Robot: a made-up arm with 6 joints.
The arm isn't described. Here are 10 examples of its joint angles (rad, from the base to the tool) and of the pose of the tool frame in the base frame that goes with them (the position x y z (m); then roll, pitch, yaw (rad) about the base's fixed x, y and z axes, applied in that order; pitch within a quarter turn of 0, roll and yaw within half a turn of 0).
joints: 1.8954 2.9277 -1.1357 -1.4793 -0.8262 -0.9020
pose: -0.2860 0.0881 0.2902 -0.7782 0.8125 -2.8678
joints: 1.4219 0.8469 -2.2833 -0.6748 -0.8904 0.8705
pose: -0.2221 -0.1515 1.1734 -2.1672 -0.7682 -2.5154
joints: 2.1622 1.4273 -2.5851 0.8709 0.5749 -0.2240
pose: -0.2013 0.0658 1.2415 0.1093 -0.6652 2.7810
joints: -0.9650 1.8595 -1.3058 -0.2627 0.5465 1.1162
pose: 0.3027 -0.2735 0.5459 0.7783 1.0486 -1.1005
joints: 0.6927 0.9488 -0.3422 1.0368 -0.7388 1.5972
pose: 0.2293 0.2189 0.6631 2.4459 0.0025 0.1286
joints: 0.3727 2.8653 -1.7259 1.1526 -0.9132 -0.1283
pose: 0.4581 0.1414 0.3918 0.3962 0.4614 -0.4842
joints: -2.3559 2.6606 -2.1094 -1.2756 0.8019 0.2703
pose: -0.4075 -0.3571 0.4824 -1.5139 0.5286 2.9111
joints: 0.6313 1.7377 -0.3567 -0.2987 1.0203 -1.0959
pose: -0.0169 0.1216 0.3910 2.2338 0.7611 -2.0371
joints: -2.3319 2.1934 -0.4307 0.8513 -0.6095 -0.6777
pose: -0.1571 -0.1251 0.3682 -0.9488 1.0804 2.8356
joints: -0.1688 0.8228 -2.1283 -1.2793 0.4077 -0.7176
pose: -0.0102 0.0916 1.2175 -0.9551 -1.0373 -1.2655
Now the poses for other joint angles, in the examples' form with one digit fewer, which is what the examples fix.
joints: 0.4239 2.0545 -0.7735 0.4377 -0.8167 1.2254
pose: 0.324 0.231 0.468 1.434 0.418 0.175
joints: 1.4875 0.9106 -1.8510 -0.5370 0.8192 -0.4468
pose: -0.046 0.211 1.104 -0.711 -0.197 1.031
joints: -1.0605 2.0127 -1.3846 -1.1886 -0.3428 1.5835
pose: 0.357 -0.327 0.559 0.571 0.461 -0.666
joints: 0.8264 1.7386 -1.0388 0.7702 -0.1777 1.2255
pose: 0.242 0.409 0.599 1.964 0.449 0.778
